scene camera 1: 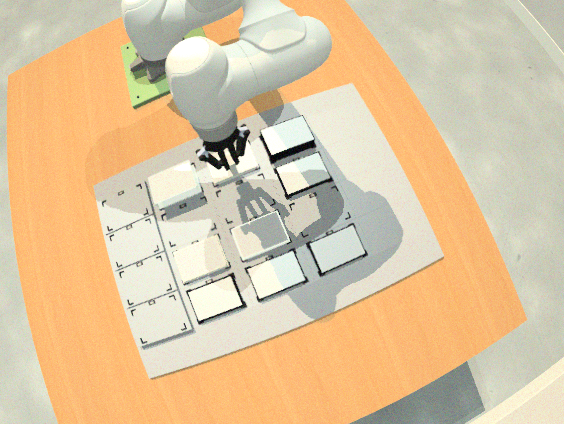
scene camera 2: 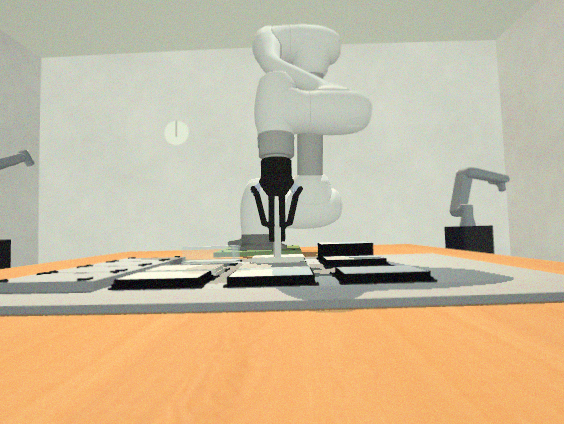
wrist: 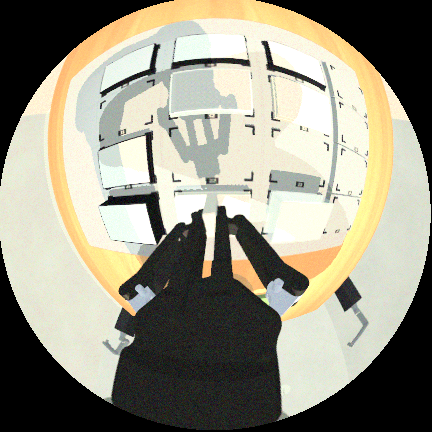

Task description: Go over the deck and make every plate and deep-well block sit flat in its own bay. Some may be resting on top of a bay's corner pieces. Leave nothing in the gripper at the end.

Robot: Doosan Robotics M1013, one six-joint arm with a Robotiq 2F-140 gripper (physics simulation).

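Pixels of known places: gripper, fingertip midpoint: (scene camera 1: 233, 171) (scene camera 2: 277, 256) (wrist: 213, 200); arm's base at its link origin: (scene camera 1: 165, 54) (scene camera 2: 261, 248).
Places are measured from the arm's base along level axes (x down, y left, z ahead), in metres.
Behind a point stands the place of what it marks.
My gripper (scene camera 1: 231, 165) @(x -0.006, y 0.003, z 0.526 m) (scene camera 2: 277, 240) (wrist: 213, 200) @(x -0.006, y 0.003, z 0.526 m) is shut on a thin pale bar (scene camera 2: 277, 248) (wrist: 211, 201) that points down over a white plate (scene camera 1: 249, 161) @(x -0.006, y 0.051, z 0.524 m) (wrist: 186, 203) @(x -0.006, y 0.047, z 0.529 m) in the back row. Whether the bar's tip touches it is unclear. Left of it in scene camera 1 stands a tall pale block (scene camera 1: 174, 184) @(x -0.035, y -0.150, z 0.486 m) (wrist: 298, 212) @(x -0.036, y -0.134, z 0.498 m), right of it a tall black-sided block (scene camera 1: 287, 136) @(x -0.033, y 0.168, z 0.526 m) (wrist: 127, 223) @(x -0.033, y 0.160, z 0.521 m). A black-edged plate (scene camera 1: 303, 174) @(x -0.006, y 0.153, z 0.630 m) (wrist: 125, 162) @(x -0.006, y 0.141, z 0.624 m), a white plate (scene camera 1: 255, 240) @(x -0.006, y -0.039, z 0.715 m) (wrist: 210, 92) @(x -0.006, y -0.021, z 0.697 m) and a cream plate (scene camera 1: 200, 257) @(x -0.006, y -0.181, z 0.682 m) (wrist: 300, 105) @(x -0.006, y -0.168, z 0.677 m) lie farther forward. Small tilts are hard to tell.
Black-edged plates (scene camera 1: 215, 299) @(x -0.006, y -0.199, z 0.792 m) (scene camera 1: 276, 275) @(x -0.006, y -0.038, z 0.816 m) (scene camera 1: 337, 249) @(x -0.006, y 0.122, z 0.839 m) form the front row on the grey deck (scene camera 1: 350, 115) @(x 0.008, y 0.375, z 0.539 m). Raised bays with corner pieces (scene camera 1: 160, 320) @(x -0.006, y -0.357, z 0.771 m) run along the left side. The arm stands on a green base plate (scene camera 1: 142, 97) @(x 0.001, y -0.133, z 0.128 m) at the back.
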